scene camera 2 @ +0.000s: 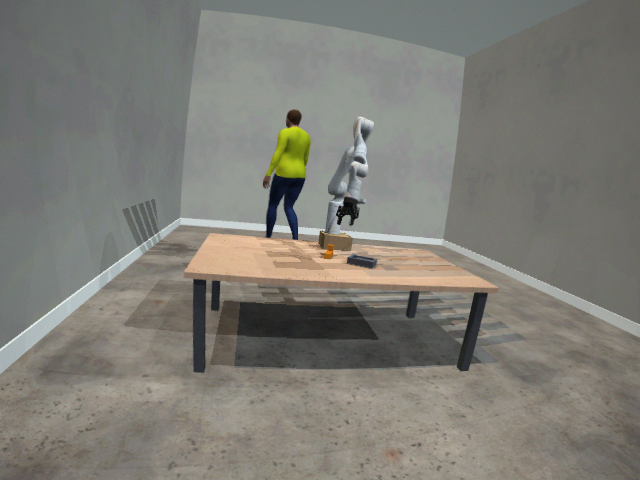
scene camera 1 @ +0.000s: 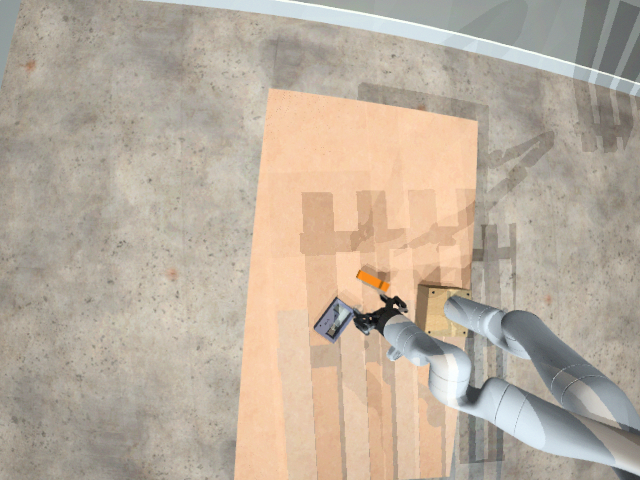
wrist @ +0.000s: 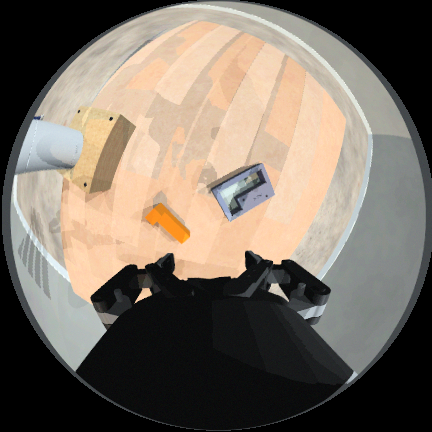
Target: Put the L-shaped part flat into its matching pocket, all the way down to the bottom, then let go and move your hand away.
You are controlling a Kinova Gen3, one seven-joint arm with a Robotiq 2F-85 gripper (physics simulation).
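Frame: origin at the arm's base, x up, y ahead, z left, level; metres.
Seen in the pictures: gripper, between the fingertips: point(scene camera 2: 344, 225) point(scene camera 1: 368, 303) point(wrist: 209, 259); arm's base, origin of its link: point(scene camera 2: 332, 233) point(scene camera 1: 454, 308) point(wrist: 71, 149).
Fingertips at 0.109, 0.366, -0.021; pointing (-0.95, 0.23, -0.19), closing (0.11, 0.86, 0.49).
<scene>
Pixels of each thing's top centre, then the offset from my fingertips to it, as dx, dy, dz. Level surfaces: height alone.
- orange L-shaped part, centre of its top: point(wrist: 166, 230) point(scene camera 1: 375, 281) point(scene camera 2: 329, 246) -0.133, -0.060, -0.052
- grey-blue block with the L-shaped pocket, centre of its top: point(wrist: 246, 191) point(scene camera 1: 335, 321) point(scene camera 2: 362, 257) -0.156, +0.065, +0.104
- wooden table, height of its surface: dx -0.192
The orange L-shaped part point(scene camera 1: 371, 279) point(scene camera 2: 328, 254) point(wrist: 172, 227) rests on its side on the table, its long arm along the top and its short arm pointing up at the end nearer the robot's base. The grey-blue block with the L-shaped pocket point(scene camera 1: 323, 324) point(scene camera 2: 361, 261) point(wrist: 258, 197) lies apart from it; the pocket opens upward and holds no orange part. My gripper point(scene camera 1: 370, 305) point(scene camera 2: 345, 223) point(wrist: 209, 259) is open and empty. It hangs well above the table, pointing down, touching neither the part nor the block.
The wooden table point(scene camera 1: 315, 139) point(scene camera 2: 232, 258) carries the robot's wooden base block point(scene camera 1: 430, 310) point(scene camera 2: 336, 241) point(wrist: 114, 152), close to the orange part. A person point(scene camera 2: 293, 155) in a yellow top stands behind the table, left of the arm in the second scene view. Striped shadows cross the table.
</scene>
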